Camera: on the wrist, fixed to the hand. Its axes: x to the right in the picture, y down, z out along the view.
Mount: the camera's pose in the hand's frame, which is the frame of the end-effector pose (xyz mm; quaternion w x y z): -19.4 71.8 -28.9 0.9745 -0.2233 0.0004 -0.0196
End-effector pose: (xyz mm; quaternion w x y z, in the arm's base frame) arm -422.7 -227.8 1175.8 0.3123 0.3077 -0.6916 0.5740
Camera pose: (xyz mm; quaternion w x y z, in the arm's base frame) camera -464.8 -187.1 1121.6 0.3846 0.2435 -0.7960 0.3990
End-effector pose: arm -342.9 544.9 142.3 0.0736 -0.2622 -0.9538 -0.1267
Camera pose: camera -287.0 587.1 180.5 0.0111 -0.2532 -0.9064 -0.3380
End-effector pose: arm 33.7 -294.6 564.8 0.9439 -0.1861 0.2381 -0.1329
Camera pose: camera 14.4 -232.0 519.2 0.8756 -0.3968 0.2585 -0.0949
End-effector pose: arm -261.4 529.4 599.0 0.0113 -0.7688 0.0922 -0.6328
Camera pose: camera -302.3 464.7 576.3 0.1731 0.7533 -0.2161 0.5966
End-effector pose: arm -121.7 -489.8 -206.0 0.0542 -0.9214 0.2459 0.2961
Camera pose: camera -155.2 -551.4 -168.0 0.1472 0.9150 -0.1555 -0.3420
